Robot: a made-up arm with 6 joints. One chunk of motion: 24 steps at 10 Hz.
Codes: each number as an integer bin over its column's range. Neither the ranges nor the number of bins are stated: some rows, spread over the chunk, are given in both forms.
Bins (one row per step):
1: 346 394 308 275 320 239
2: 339 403 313 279 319 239
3: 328 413 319 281 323 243
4: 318 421 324 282 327 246
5: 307 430 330 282 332 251
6: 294 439 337 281 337 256
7: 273 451 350 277 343 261
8: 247 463 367 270 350 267
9: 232 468 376 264 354 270
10: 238 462 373 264 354 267
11: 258 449 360 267 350 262
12: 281 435 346 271 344 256
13: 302 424 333 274 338 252
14: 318 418 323 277 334 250
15: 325 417 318 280 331 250
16: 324 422 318 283 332 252
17: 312 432 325 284 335 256
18: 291 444 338 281 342 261
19: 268 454 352 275 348 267
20: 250 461 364 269 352 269
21: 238 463 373 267 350 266
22: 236 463 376 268 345 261
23: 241 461 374 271 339 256
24: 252 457 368 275 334 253
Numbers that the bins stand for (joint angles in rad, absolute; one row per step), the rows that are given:
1: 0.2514 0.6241 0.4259 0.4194 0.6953 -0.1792
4: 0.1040 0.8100 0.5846 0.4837 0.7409 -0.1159
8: -0.2697 1.0994 1.0113 0.3734 0.8908 0.0740
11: -0.2118 1.0029 0.9418 0.3458 0.8908 0.0288
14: 0.1040 0.7894 0.5747 0.4377 0.7866 -0.0797
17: 0.0724 0.8858 0.5946 0.5021 0.7931 -0.0255
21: -0.3171 1.0994 1.0708 0.3458 0.8908 0.0649
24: -0.2434 1.0580 1.0212 0.4194 0.7866 -0.0526
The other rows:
2: 0.2146 0.6860 0.4755 0.4561 0.6888 -0.1792
3: 0.1567 0.7549 0.5350 0.4745 0.7149 -0.1430
5: 0.0461 0.8720 0.6442 0.4837 0.7735 -0.0707
6: -0.0223 0.9340 0.7136 0.4745 0.8061 -0.0255
7: -0.1329 1.0167 0.8426 0.4377 0.8452 0.0197
9: -0.3487 1.1338 1.1006 0.3182 0.9169 0.1011
10: -0.3171 1.0925 1.0708 0.3182 0.9169 0.0740
12: -0.0908 0.9065 0.8029 0.3826 0.8517 -0.0255
13: 0.0198 0.8307 0.6739 0.4102 0.8126 -0.0616
15: 0.1409 0.7825 0.5251 0.4653 0.7670 -0.0797
16: 0.1356 0.8169 0.5251 0.4929 0.7735 -0.0616
18: -0.0381 0.9685 0.7235 0.4745 0.8387 0.0197
19: -0.1592 1.0374 0.8624 0.4194 0.8778 0.0740
20: -0.2540 1.0856 0.9815 0.3642 0.9039 0.0921
22: -0.3277 1.0994 1.1006 0.3550 0.8582 0.0197
23: -0.3013 1.0856 1.0807 0.3826 0.8191 -0.0255

